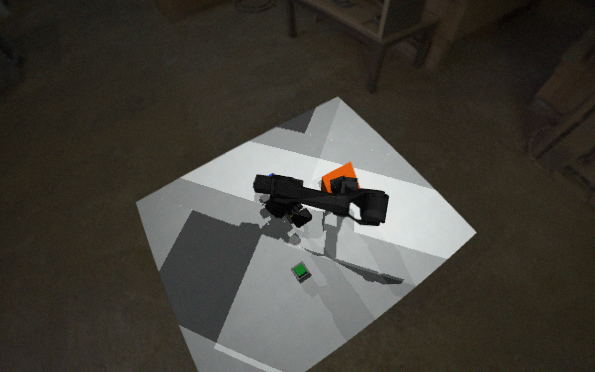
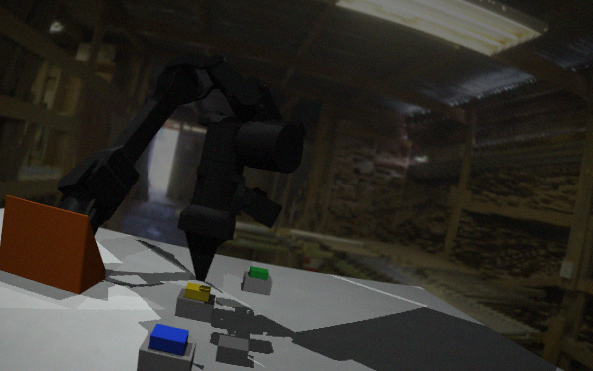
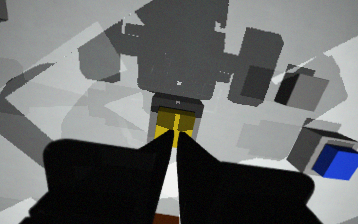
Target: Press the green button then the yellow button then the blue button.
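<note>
My gripper tip is 20 mm above the yellow button. The rest, counted from my gripper tip: green button (210 mm to the left, 60 mm ahead, 20 mm below); then blue button (170 mm to the right, 20 mm below, 20 mm ahead); then grey block (110 mm to the right, 70 mm ahead, 40 mm below).
</note>
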